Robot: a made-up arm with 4 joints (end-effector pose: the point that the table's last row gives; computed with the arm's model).
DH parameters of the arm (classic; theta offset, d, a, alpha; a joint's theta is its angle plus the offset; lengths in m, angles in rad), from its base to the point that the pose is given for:
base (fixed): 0 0 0 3.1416
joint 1: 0 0.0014 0.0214 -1.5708
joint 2: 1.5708 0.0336 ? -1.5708
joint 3: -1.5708 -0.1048 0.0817 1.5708
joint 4: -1.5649 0 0.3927 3.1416
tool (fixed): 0.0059 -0.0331 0 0
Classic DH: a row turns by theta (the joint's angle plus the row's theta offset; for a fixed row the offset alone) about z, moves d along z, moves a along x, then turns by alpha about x.
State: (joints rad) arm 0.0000 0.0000 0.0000 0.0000
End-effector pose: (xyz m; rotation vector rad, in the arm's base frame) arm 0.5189 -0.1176 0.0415 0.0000 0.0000 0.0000
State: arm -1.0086 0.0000 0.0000 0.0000
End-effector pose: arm 0.3761 0.3763 0.0415 0.0000 0.0000 1.0086
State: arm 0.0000 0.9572 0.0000 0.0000
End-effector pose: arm 0.2728 -0.1176 0.4300 0.0000 -0.9572 0.0000
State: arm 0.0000 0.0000 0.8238 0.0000
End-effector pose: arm 0.5189 -0.1150 0.1138 -0.8238 0.0000 0.0000
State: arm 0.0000 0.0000 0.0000 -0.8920
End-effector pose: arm 0.3746 0.1889 0.0415 0.0000 0.0000 0.8920
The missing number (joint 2, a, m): 0.076
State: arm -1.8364 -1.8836 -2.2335 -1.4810
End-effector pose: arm 0.1117 0.3426 -0.2415 1.0191 0.9853 0.7144
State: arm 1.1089 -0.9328 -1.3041 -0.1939
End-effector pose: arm 0.1575 -0.3251 -0.3602 1.5554 -0.1066 -1.3409
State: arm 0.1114 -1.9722 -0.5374 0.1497
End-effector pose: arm -0.2088 -0.1166 -0.4451 0.3172 1.9517 -0.6987
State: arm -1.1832 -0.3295 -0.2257 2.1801
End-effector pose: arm 0.3462 -0.2589 -0.0058 -0.3667 0.1944 -1.0205
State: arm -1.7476 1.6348 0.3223 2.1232
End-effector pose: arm 0.4566 -0.0684 -0.1157 1.6224 0.3514 -0.5495
